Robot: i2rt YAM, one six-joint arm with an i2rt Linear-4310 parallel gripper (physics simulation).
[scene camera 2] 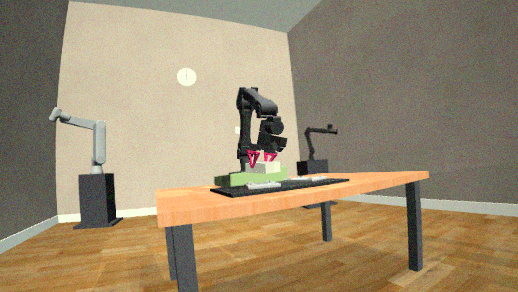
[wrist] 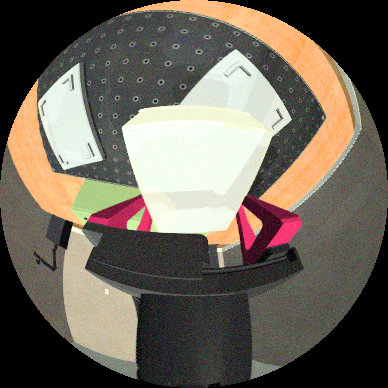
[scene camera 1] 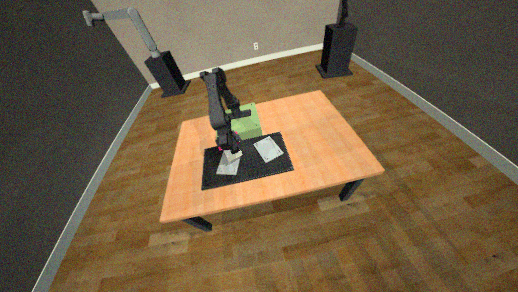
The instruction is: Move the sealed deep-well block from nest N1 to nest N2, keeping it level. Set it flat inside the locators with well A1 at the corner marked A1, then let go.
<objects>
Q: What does my gripper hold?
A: A white block.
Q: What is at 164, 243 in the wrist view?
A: My gripper.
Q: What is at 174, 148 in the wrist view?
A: A white block.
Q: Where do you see a black perforated plate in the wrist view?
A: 155, 63
</objects>
